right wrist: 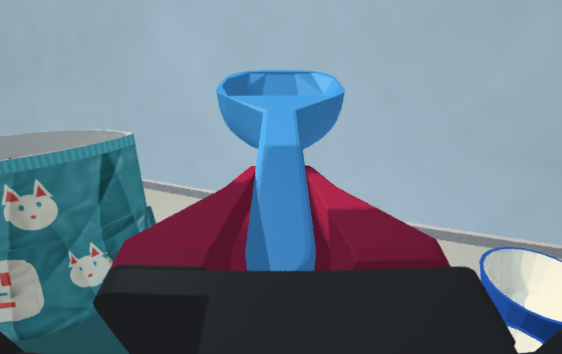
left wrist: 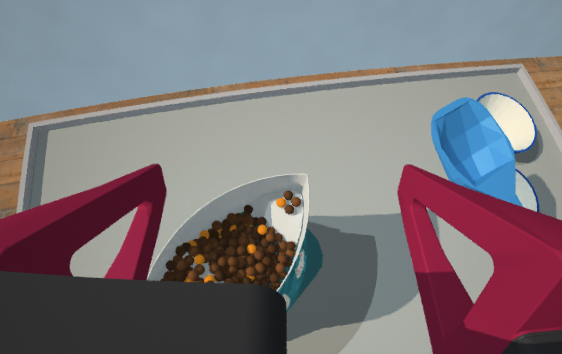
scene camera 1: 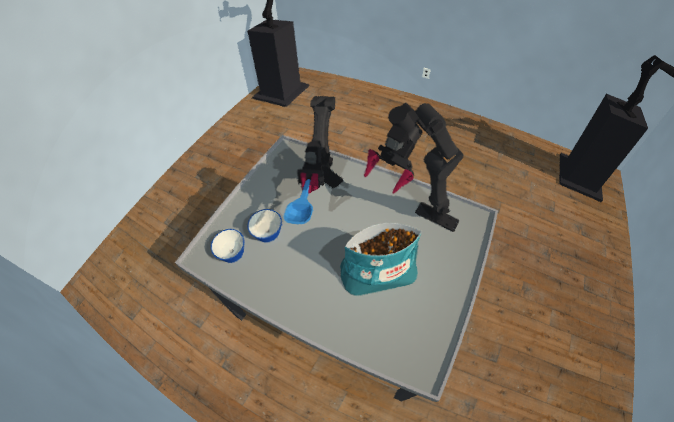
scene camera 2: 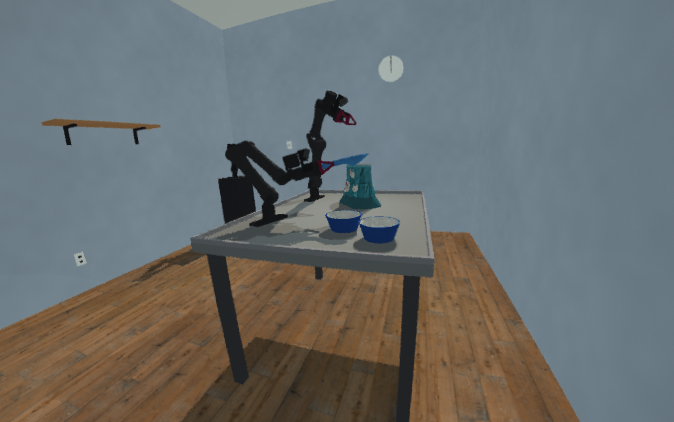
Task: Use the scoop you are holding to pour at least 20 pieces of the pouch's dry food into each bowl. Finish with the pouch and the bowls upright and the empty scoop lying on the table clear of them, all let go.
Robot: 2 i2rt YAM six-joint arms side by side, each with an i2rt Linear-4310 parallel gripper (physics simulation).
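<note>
The teal pouch (scene camera 1: 380, 272) (scene camera 2: 359, 187) (left wrist: 306, 265) (right wrist: 75, 215) stands upright and open, with brown and orange pieces inside. Two blue-rimmed bowls stand upright at the left in scene camera 1: the outer bowl (scene camera 1: 227, 245) (scene camera 2: 379, 230) and the inner bowl (scene camera 1: 265, 225) (scene camera 2: 343, 221); no food shows in them. My right gripper (scene camera 1: 309, 183) (scene camera 2: 326, 166) (right wrist: 280, 178) is shut on the handle of the blue scoop (scene camera 1: 299, 210) (scene camera 2: 352, 159) (left wrist: 472, 142) (right wrist: 280, 120), held level above the table; its bowl looks empty. My left gripper (scene camera 1: 385, 179) (scene camera 2: 354, 120) (left wrist: 281, 178) is open and empty, high above and behind the pouch.
The grey table (scene camera 1: 320, 305) (scene camera 2: 310, 254) has a low raised rim. Two dark pedestals (scene camera 1: 276, 60) (scene camera 1: 602, 145) carrying arm-like black shapes stand on the floor beyond it. A wooden shelf (scene camera 2: 100, 124) is on the wall.
</note>
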